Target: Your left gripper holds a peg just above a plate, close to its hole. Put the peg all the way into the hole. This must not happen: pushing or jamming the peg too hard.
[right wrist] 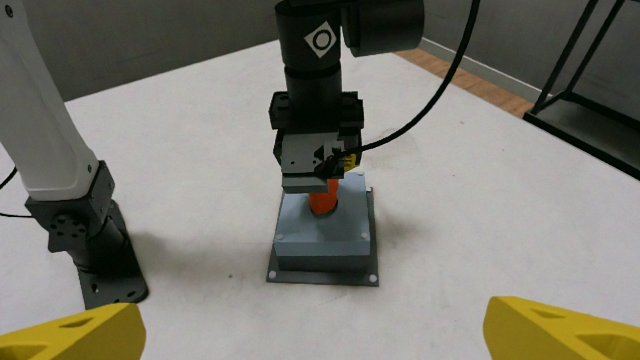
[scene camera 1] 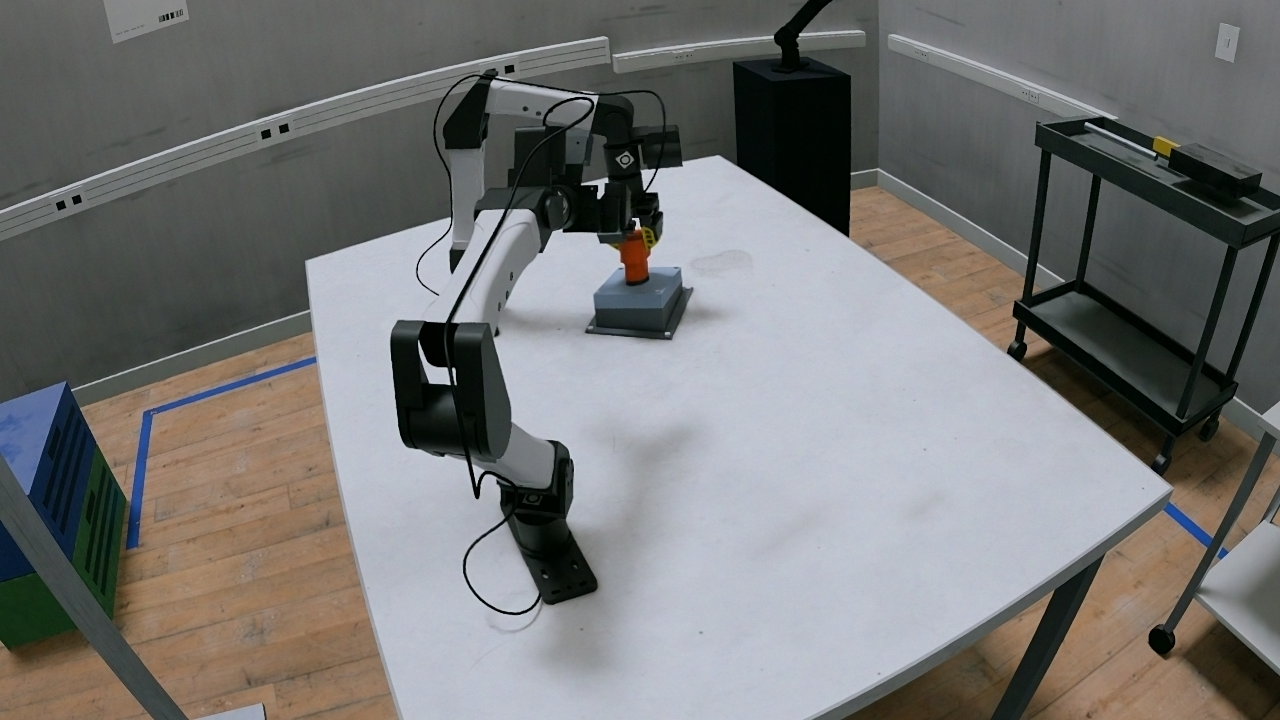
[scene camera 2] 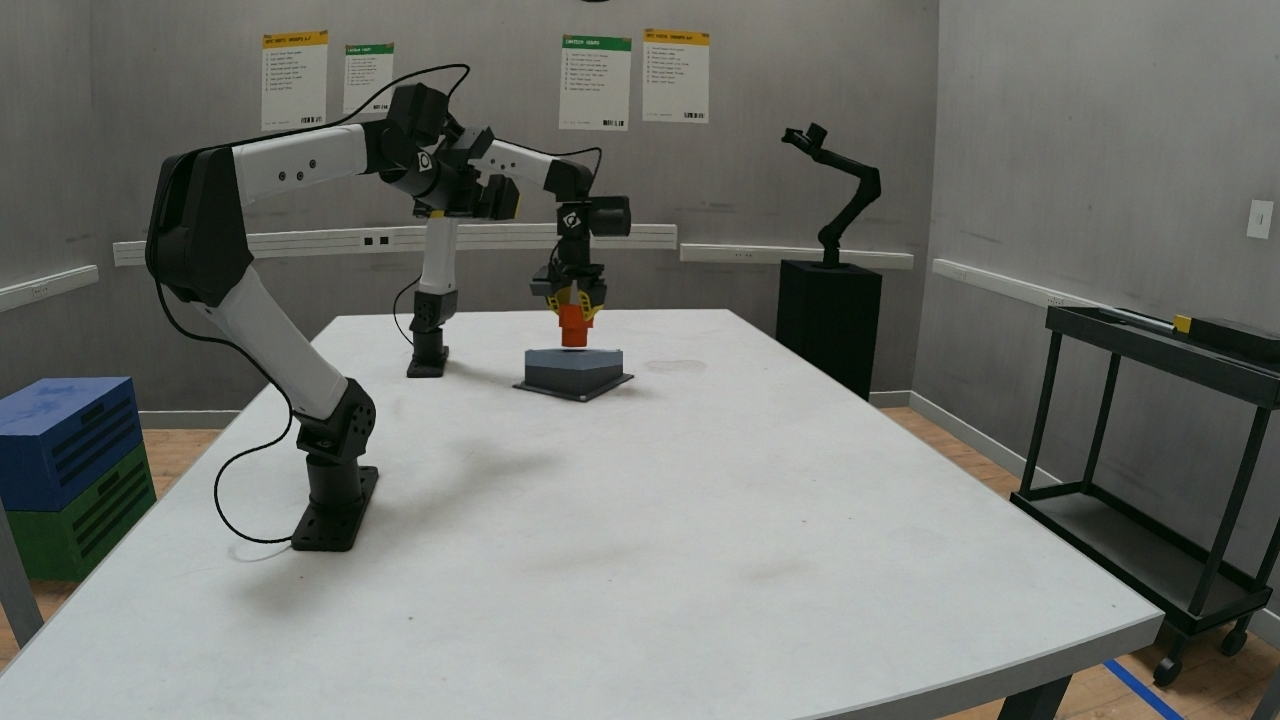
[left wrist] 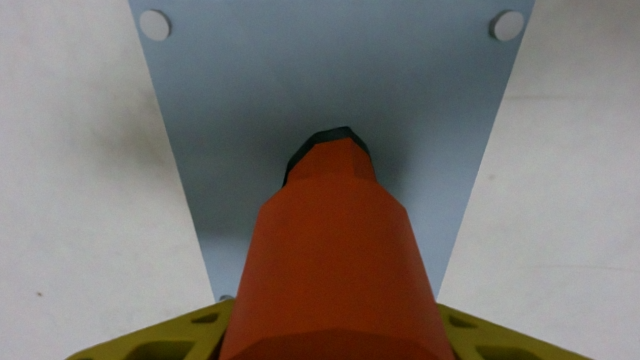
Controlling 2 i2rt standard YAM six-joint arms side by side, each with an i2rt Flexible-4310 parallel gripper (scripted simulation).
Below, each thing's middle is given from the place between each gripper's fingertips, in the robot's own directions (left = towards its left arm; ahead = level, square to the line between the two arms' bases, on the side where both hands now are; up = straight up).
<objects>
Now: left hand 20 mm above the orange peg (scene camera 1: 633,255). The rest, counted from my left hand: dark base (scene camera 1: 654,323): 10 mm to the right, 90 mm below; blue-grey plate (scene camera 1: 614,293): 10 mm to the right, 80 mm below.
My right hand (scene camera 2: 484,211) is 240 mm to the right of the orange peg, 230 mm above it and 140 mm short of it. Also, from my right hand: dark base (300 mm below, 230 mm to the left, 140 mm ahead); then blue-grey plate (280 mm below, 230 mm to the left, 140 mm ahead).
</objects>
